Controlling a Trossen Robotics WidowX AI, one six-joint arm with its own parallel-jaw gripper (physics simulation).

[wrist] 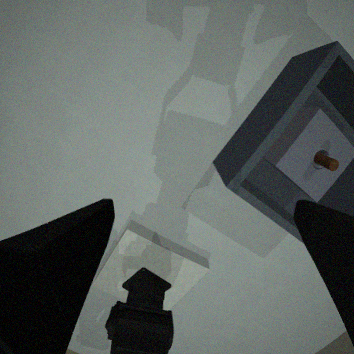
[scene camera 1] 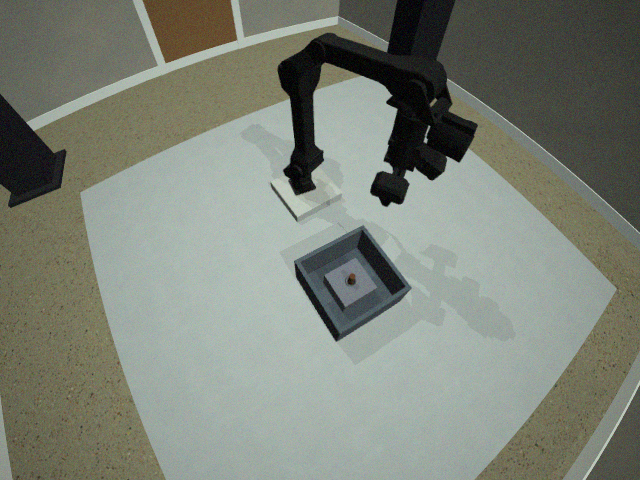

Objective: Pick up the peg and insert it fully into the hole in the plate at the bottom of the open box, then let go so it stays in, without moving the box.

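Where they show: gripper, fingertip midpoint: (wrist: 206,209); arm's base, origin of the base link: (wrist: 146,284) (scene camera 1: 302,184).
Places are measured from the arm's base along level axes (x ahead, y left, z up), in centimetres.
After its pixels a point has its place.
Observation:
A short orange-brown peg (scene camera 1: 351,279) @(x 34.1, y -1.9, z 5.6 cm) (wrist: 326,161) @(x 33.3, y -0.8, z 5.3 cm) stands upright in the hole of the light plate (scene camera 1: 338,290) @(x 34.5, y -5.0, z 2.9 cm) (wrist: 295,159) @(x 31.1, y 1.0, z 2.9 cm), with its upper part showing above the plate. How deep it sits cannot be told. The plate lies at the bottom of the open blue-grey box (scene camera 1: 316,307) @(x 35.4, y -10.8, z -0.2 cm) (wrist: 265,117) @(x 31.4, y 7.9, z 3.4 cm). My gripper (scene camera 1: 386,202) @(x 23.2, y 11.6, z 18.0 cm) (wrist: 206,209) @(x 23.2, y 11.6, z 18.0 cm) is open and empty. It hangs high above the floor mat, off to the arm-base side of the box and apart from the peg. In the wrist view the box is at the right, partly cut off.
The arm's base stands on a cream block (scene camera 1: 310,206) @(x 8.4, y -0.8, z 0.0 cm) (wrist: 192,275) @(x 7.3, y -4.4, z -0.1 cm) behind the box. The box walls rise around the plate. A dark post (scene camera 1: 28,160) stands at the far left, and another (scene camera 1: 421,25) stands behind the arm. Shadows of the arm fall on the pale mat (scene camera 1: 206,310) @(x 25.2, y -36.0, z -2.9 cm).

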